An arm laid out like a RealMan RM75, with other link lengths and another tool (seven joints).
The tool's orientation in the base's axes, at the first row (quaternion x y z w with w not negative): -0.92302 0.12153 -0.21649 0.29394
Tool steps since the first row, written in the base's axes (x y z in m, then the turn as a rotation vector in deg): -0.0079 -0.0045 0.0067 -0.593 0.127 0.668; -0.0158 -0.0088 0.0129 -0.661 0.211 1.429; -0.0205 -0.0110 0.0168 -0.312 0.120 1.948; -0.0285 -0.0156 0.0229 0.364 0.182 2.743; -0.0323 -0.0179 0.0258 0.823 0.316 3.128; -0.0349 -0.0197 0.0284 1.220 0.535 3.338; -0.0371 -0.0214 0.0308 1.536 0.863 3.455; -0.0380 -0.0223 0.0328 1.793 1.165 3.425; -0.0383 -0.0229 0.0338 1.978 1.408 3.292; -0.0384 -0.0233 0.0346 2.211 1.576 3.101; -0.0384 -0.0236 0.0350 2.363 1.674 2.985; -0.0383 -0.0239 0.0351 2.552 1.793 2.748; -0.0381 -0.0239 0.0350 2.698 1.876 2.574
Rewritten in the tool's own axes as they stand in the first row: -0.0031 0.0004 -0.0108 -0.345 -0.441 -0.707; -0.0065 0.0009 -0.0212 -0.185 -0.955 -1.256; -0.0086 0.0008 -0.0274 0.324 -1.225 -1.517; -0.0120 0.0016 -0.0379 1.155 -1.813 -1.751; -0.0136 0.0021 -0.0429 1.637 -2.194 -1.752; -0.0143 0.0022 -0.0469 1.977 -2.532 -1.611; -0.0149 0.0023 -0.0506 2.177 -2.894 -1.388; -0.0147 0.0020 -0.0529 2.286 -3.142 -1.097; -0.0144 0.0019 -0.0541 2.320 -3.275 -0.793; -0.0141 0.0017 -0.0549 2.402 -3.318 -0.461; -0.0139 0.0017 -0.0553 2.463 -3.341 -0.256; -0.0137 0.0019 -0.0555 2.509 -3.314 0.065; -0.0135 0.0019 -0.0553 2.551 -3.290 0.302
